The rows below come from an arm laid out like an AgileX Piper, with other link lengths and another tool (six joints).
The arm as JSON. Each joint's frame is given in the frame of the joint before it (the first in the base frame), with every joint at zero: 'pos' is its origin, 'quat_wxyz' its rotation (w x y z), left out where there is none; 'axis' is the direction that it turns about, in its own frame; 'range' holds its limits. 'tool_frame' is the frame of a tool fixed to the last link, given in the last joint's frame.
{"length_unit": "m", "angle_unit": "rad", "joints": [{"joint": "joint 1", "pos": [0.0, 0.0, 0.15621], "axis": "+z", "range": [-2.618, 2.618]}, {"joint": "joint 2", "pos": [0.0, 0.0, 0.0], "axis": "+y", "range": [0.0, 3.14]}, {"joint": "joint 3", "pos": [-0.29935, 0.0, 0.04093], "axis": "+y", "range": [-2.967, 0.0]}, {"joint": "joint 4", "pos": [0.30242, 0.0, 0.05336], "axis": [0.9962, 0.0, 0.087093], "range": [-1.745, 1.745]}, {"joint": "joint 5", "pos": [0.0, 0.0, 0.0], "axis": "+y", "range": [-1.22, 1.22]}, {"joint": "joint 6", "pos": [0.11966, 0.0, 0.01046], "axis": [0.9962, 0.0, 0.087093], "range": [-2.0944, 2.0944]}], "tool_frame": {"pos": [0.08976, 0.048, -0.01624], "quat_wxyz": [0.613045, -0.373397, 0.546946, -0.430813]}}
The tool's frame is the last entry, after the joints.
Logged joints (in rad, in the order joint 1, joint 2, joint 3, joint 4, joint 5, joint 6), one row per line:
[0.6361 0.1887 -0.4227 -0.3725 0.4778 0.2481]
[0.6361 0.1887 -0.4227 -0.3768 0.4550 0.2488]
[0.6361 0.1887 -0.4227 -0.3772 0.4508 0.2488]
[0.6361 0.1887 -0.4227 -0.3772 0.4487 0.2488]
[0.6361 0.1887 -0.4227 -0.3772 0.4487 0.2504]
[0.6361 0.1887 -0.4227 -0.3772 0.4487 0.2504]
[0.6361 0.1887 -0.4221 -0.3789 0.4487 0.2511]
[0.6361 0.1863 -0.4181 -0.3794 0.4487 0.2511]
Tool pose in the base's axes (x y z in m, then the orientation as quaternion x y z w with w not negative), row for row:
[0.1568 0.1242 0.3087 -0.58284 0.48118 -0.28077 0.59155]
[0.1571 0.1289 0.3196 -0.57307 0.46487 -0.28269 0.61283]
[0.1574 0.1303 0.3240 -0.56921 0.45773 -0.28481 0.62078]
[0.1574 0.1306 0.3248 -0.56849 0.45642 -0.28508 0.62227]
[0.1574 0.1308 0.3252 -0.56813 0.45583 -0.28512 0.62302]
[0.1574 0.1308 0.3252 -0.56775 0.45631 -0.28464 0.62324]
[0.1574 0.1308 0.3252 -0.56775 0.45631 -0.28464 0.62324]
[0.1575 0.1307 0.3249 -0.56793 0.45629 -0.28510 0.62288]
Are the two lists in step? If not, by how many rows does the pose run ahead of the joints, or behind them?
The pose runs 1 row behind the joints: the pose in row i belongs to the joints in row i - 1.
